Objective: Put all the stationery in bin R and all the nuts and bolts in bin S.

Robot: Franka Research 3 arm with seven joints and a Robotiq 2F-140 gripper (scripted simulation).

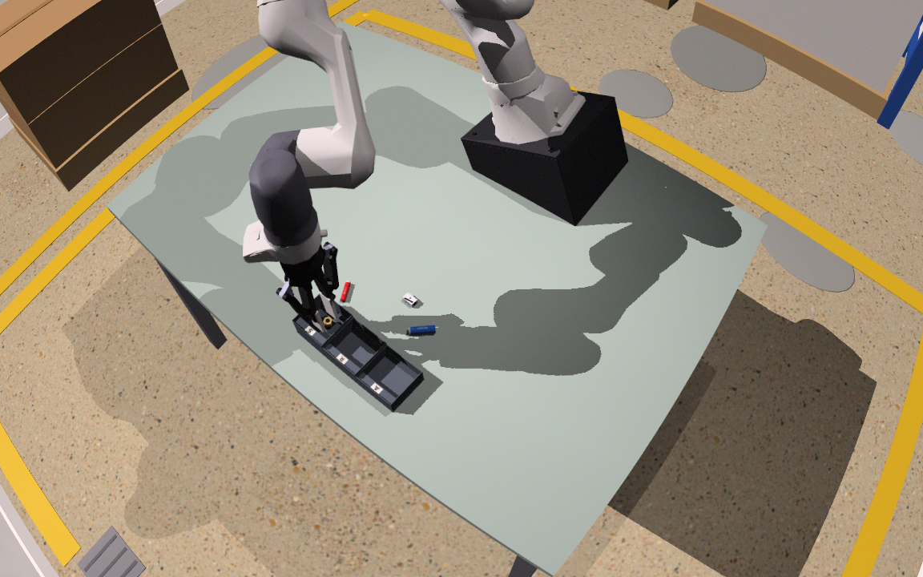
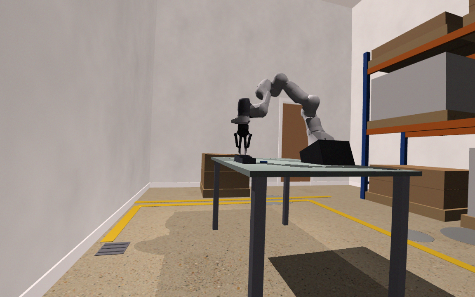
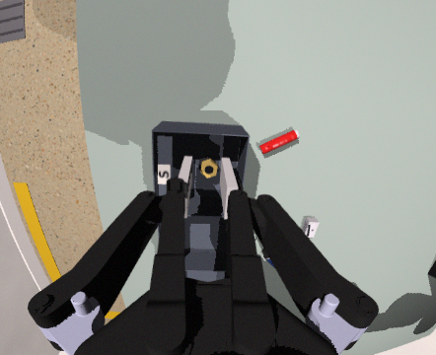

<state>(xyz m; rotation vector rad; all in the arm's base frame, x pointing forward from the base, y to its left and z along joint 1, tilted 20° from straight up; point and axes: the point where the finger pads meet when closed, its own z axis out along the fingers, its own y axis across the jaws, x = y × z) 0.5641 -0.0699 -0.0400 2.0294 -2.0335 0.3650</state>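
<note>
The brass nut is 40 mm below my hand. Round my hand: red cylinder 80 mm behind, 30 mm to the right, 50 mm below; then small white block 140 mm behind, 90 mm to the left, 50 mm below; then blue cylinder 100 mm behind, 150 mm to the left, 50 mm below.
</note>
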